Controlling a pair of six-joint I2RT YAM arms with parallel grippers.
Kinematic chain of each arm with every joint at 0, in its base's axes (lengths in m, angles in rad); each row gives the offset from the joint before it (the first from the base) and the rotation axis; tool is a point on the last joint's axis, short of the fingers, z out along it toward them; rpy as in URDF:
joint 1: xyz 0 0 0.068 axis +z
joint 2: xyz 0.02 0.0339 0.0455 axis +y
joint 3: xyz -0.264 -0.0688 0 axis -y
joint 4: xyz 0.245 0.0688 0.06 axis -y
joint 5: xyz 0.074 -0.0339 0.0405 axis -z
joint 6: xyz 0.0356 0 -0.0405 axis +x
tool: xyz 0 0 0 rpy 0 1.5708 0
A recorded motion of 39 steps. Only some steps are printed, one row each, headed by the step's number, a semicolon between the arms.
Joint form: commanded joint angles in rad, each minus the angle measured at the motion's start. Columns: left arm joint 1, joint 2, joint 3, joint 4, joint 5, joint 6; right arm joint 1, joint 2, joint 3, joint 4, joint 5, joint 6.
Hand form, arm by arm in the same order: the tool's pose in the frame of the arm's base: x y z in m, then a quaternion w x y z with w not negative. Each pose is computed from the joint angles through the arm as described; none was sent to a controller.
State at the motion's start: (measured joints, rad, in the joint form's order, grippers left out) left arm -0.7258 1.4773 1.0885 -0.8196 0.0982 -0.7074; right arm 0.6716 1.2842 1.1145 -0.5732 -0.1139 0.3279
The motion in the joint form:
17: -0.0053 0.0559 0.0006 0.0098 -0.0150 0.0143; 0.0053 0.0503 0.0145 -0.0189 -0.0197 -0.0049
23: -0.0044 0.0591 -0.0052 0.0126 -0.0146 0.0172; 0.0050 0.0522 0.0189 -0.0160 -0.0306 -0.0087
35: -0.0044 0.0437 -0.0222 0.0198 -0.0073 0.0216; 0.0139 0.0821 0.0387 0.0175 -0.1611 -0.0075
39: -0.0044 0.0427 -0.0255 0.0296 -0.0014 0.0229; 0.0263 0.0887 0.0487 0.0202 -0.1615 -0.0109
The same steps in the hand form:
17: 0.2148 -0.1966 0.2222 0.09250 0.02531 0.98632 -0.13410; 0.2204 0.1832 0.3007 0.30052 -0.18745 0.90527 0.23460
23: 0.2148 -0.1963 0.2198 0.09030 0.02621 0.98677 -0.13209; 0.2209 0.1840 0.3019 0.30069 -0.19098 0.90320 0.23946
35: 0.2119 -0.1941 0.2195 0.09034 0.02905 0.98610 -0.13640; 0.2233 0.1951 0.3036 0.27794 -0.21817 0.88712 0.29694
39: 0.2121 -0.1945 0.2191 0.09135 0.03032 0.98533 -0.14092; 0.2225 0.1992 0.3052 0.27902 -0.22540 0.88409 0.29955

